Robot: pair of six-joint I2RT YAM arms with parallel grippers.
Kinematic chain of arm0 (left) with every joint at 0, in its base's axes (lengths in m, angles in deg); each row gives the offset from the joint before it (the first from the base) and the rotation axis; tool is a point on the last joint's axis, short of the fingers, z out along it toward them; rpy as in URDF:
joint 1: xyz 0 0 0.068 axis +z
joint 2: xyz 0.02 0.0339 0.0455 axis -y
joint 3: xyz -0.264 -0.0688 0 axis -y
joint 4: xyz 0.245 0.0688 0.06 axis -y
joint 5: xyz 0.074 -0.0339 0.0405 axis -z
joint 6: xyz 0.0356 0 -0.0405 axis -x
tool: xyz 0 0 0 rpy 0 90 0
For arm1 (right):
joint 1: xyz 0 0 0.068 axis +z
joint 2: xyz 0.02 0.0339 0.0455 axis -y
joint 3: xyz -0.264 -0.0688 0 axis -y
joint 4: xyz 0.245 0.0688 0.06 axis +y
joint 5: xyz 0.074 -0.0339 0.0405 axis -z
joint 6: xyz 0.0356 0 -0.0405 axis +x
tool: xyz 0 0 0 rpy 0 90 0
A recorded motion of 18 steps. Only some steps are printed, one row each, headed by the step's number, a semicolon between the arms.
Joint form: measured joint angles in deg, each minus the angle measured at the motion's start. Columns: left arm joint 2, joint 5, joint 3, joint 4, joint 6, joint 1; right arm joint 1, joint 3, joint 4, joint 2, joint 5, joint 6.
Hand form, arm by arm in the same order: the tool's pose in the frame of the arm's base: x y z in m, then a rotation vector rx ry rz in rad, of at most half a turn. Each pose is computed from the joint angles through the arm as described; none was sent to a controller.
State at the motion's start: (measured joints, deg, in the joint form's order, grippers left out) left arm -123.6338 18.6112 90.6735 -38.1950 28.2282 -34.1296; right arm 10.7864 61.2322 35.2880 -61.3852 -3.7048 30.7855
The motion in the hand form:
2: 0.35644 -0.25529 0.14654 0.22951 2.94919 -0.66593; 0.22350 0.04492 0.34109 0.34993 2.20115 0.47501
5: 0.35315 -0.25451 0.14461 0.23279 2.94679 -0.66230; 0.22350 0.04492 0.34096 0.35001 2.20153 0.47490
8: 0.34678 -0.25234 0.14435 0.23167 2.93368 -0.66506; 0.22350 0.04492 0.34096 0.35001 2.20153 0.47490
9: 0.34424 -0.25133 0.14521 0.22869 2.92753 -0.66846; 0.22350 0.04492 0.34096 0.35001 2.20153 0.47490
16: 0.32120 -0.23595 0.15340 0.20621 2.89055 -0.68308; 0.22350 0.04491 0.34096 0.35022 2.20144 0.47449
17: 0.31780 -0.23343 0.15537 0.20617 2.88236 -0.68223; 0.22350 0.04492 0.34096 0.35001 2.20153 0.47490
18: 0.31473 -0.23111 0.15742 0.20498 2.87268 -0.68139; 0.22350 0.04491 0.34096 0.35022 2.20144 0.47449
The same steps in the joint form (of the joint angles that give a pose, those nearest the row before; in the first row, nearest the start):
2: 0.02 -0.04 -0.46 0.31 0.09 0.00; 0.00 0.00 0.00 0.00 0.00 -0.02
5: 0.57 -0.26 -1.82 1.22 0.11 -0.17; 0.00 -0.02 0.00 0.00 0.00 -0.02
8: 2.14 -0.55 -4.50 3.15 0.46 -0.44; 0.00 -0.02 0.00 0.00 0.00 -0.02
9: 2.88 -0.61 -5.53 3.85 0.70 -0.52; 0.00 -0.02 0.00 0.00 0.00 -0.02
16: 9.84 -1.14 -14.45 8.15 1.86 -0.63; 0.00 -0.02 0.00 0.00 0.02 -0.02
17: 10.97 -1.36 -15.67 8.66 1.86 -0.63; 0.00 -0.02 0.00 0.00 0.00 -0.02
18: 12.06 -1.62 -16.81 9.20 1.90 -0.63; 0.00 -0.02 0.00 0.00 0.02 -0.02

